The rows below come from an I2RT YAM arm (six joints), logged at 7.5 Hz.
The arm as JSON. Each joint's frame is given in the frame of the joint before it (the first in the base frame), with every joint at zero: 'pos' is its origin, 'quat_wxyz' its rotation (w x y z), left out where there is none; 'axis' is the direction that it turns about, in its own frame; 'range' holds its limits. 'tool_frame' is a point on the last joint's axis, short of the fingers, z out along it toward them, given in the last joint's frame.
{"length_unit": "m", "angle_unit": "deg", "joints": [
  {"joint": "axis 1", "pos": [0.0, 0.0, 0.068], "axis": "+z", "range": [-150.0, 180.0]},
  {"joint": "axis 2", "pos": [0.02, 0.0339, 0.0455], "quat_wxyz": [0.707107, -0.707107, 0.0, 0.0], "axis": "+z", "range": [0.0, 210.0]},
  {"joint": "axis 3", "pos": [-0.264, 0.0, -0.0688], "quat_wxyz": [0.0, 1.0, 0.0, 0.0], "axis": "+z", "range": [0.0, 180.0]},
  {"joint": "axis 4", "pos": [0.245, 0.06, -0.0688], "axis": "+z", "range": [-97.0, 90.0]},
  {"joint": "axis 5", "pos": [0.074, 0.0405, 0.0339], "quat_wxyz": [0.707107, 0.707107, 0.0, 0.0], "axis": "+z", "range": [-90.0, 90.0]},
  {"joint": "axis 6", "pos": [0.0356, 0.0, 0.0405], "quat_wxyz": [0.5, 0.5, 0.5, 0.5], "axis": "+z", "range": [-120.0, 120.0]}
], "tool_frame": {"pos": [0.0, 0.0, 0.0], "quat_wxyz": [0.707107, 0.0, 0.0, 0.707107]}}
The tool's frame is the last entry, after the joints.
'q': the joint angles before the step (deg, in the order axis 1, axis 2, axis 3, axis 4, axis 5, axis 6). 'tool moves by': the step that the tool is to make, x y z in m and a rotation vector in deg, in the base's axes. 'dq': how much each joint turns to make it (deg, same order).
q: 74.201, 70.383, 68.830, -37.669, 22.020, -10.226
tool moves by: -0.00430, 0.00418, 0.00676, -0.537, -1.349, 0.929
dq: 1.296, 0.854, 2.017, -0.959, 1.195, -0.962
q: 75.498, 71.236, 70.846, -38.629, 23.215, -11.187
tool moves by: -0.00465, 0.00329, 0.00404, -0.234, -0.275, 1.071
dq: 1.186, 0.623, 1.373, -0.834, 0.293, -0.194
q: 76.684, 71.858, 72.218, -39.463, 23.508, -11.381
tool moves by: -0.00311, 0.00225, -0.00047, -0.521, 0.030, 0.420
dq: 0.805, 0.453, 0.379, -0.518, 0.353, 0.193
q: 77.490, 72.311, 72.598, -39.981, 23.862, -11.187
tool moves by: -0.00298, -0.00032, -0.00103, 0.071, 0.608, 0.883
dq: 0.532, -0.248, -0.328, -0.086, -0.660, 0.266
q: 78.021, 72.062, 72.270, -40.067, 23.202, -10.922
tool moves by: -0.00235, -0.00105, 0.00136, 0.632, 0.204, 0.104
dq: 0.460, -0.389, -0.067, 0.049, 0.064, 0.522
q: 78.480, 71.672, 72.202, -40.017, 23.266, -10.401
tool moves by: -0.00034, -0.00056, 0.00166, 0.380, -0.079, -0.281
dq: 0.083, -0.129, 0.196, -0.037, 0.283, 0.250
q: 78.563, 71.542, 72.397, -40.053, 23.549, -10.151
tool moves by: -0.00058, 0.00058, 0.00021, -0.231, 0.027, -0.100
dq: 0.177, 0.204, 0.278, -0.376, 0.226, 0.175
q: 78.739, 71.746, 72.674, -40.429, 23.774, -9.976
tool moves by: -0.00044, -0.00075, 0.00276, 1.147, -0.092, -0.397
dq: 0.100, -0.327, 0.097, 0.535, 0.302, 0.455
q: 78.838, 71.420, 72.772, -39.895, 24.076, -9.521
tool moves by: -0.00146, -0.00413, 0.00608, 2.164, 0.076, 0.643
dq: 0.042, -1.256, -0.075, 0.916, -0.776, 0.028
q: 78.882, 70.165, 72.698, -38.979, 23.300, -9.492
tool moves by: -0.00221, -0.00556, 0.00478, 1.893, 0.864, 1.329
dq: 0.018, -1.494, -0.302, 0.409, -1.772, 0.239
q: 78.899, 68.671, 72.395, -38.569, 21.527, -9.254
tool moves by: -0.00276, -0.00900, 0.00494, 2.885, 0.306, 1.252
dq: 0.025, -2.530, -1.265, 1.494, -1.495, 0.039
